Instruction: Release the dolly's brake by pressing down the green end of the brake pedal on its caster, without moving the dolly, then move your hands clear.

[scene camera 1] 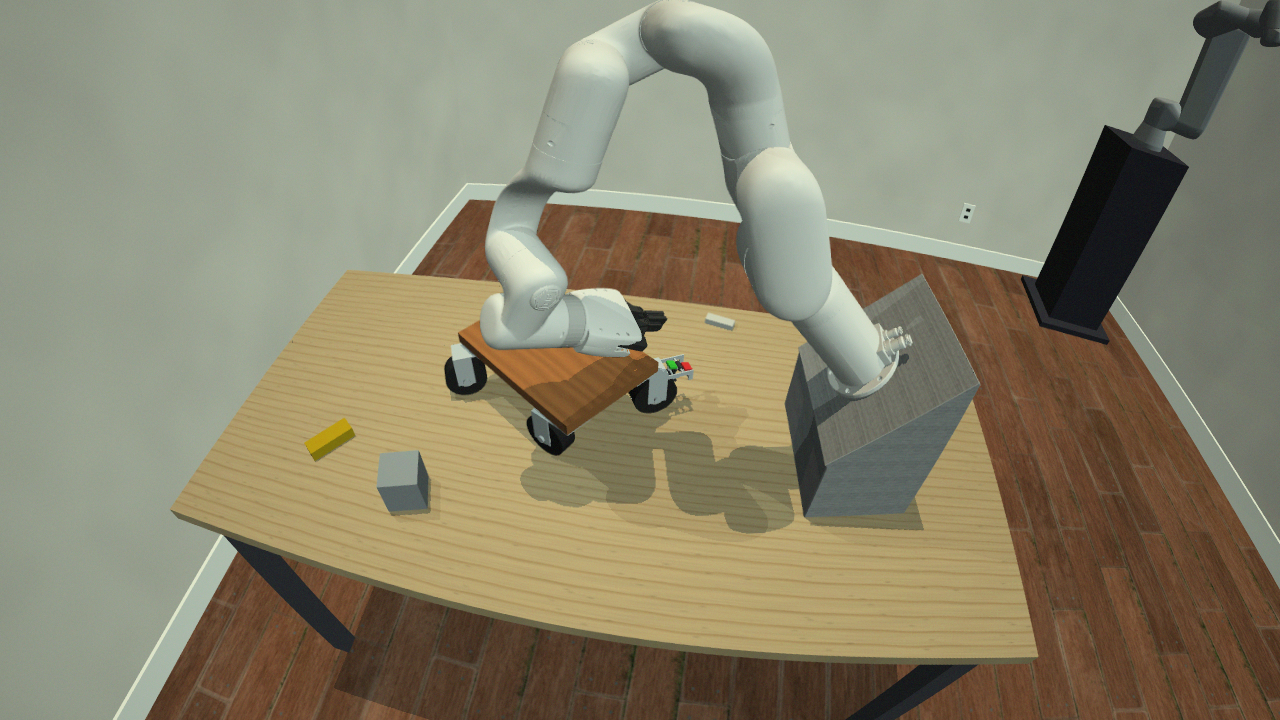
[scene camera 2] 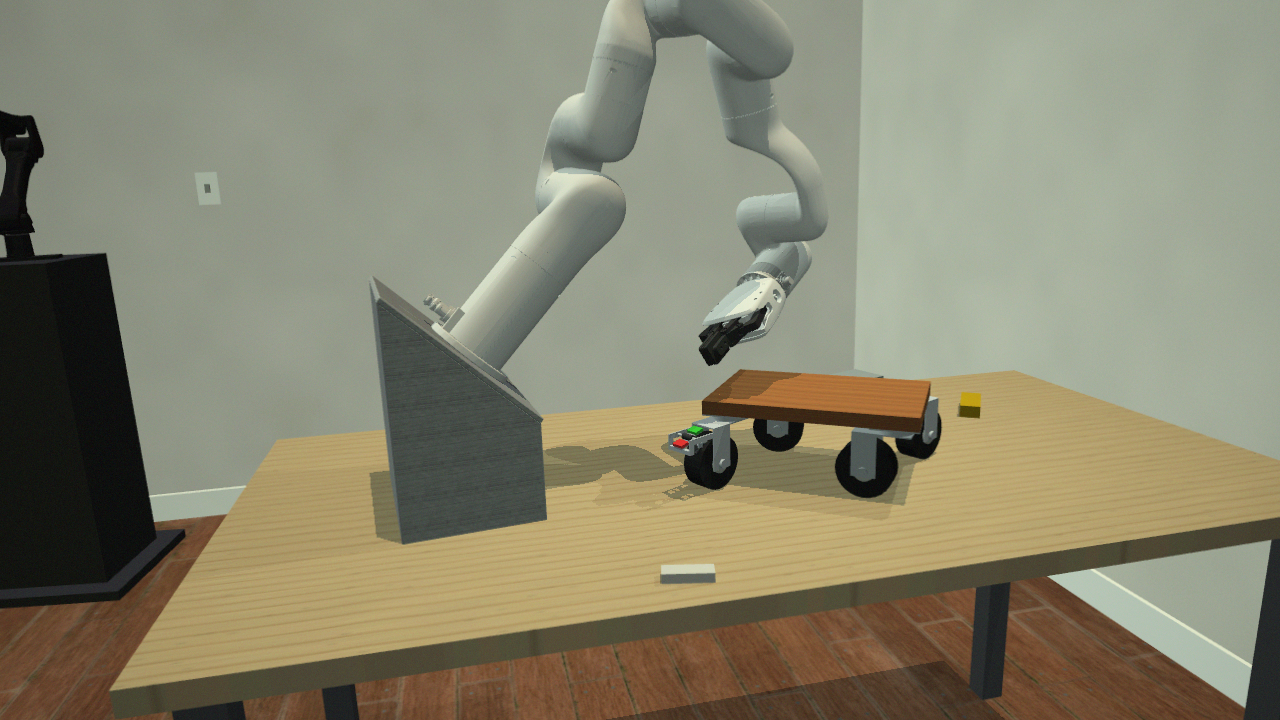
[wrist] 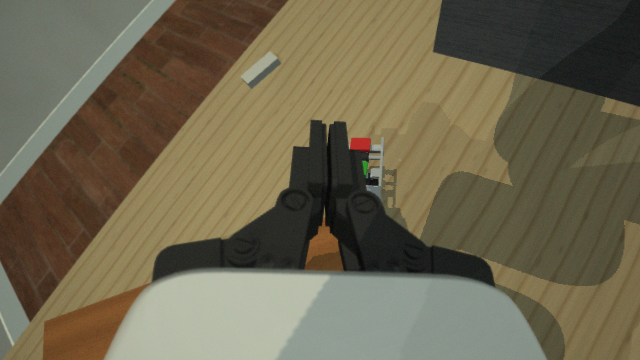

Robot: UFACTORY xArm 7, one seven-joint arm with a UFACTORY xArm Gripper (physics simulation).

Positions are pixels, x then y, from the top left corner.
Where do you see a dolly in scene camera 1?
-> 567, 388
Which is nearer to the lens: the dolly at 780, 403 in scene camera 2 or the white bar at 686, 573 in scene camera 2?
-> The white bar.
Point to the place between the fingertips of my gripper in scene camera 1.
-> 660, 321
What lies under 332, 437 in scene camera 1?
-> A yellow block.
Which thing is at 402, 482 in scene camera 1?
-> A grey cube.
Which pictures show my gripper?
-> Scene camera 1, scene camera 2 and the wrist view: all of them.
